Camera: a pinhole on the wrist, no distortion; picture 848 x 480 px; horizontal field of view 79.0 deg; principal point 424.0 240.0 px. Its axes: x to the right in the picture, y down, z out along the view. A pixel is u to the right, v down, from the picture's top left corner.
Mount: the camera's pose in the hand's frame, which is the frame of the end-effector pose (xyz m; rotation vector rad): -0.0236 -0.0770 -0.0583 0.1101 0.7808 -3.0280
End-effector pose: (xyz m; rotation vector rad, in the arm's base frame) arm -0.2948 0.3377 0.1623 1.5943 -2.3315 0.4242
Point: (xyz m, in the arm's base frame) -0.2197 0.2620 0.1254
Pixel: 156.4 44.6
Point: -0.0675 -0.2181 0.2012
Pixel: outside the picture
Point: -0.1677 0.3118 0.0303
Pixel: 530.1 87.2
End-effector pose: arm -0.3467 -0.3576 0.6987 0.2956 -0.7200 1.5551
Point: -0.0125 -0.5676 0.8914
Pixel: 501.2 432.6
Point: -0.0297 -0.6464 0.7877
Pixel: 697.9 413.6
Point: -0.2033 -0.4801 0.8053
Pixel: 468.4 224.5
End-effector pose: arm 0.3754 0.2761 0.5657 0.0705 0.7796 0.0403
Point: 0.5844 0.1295 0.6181
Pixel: 118.0 117.0
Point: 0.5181 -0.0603 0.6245
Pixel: 291.5 441.2
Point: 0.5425 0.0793 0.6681
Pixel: 280.3 195.3
